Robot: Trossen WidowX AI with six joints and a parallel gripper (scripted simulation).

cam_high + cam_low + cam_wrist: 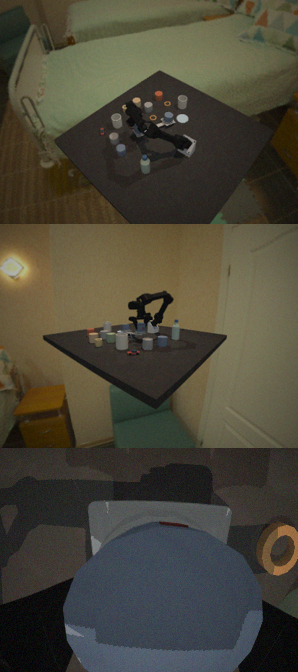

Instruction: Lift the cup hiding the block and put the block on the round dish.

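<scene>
Right now the teal block is 1 cm below my gripper tip. The rest, counted from my gripper tip: blue cup 2 cm to the left, 1 cm above; green cup 20 cm ahead, 15 cm to the right, 6 cm below; bottle 25 cm behind, 17 cm to the left, 2 cm above.
</scene>
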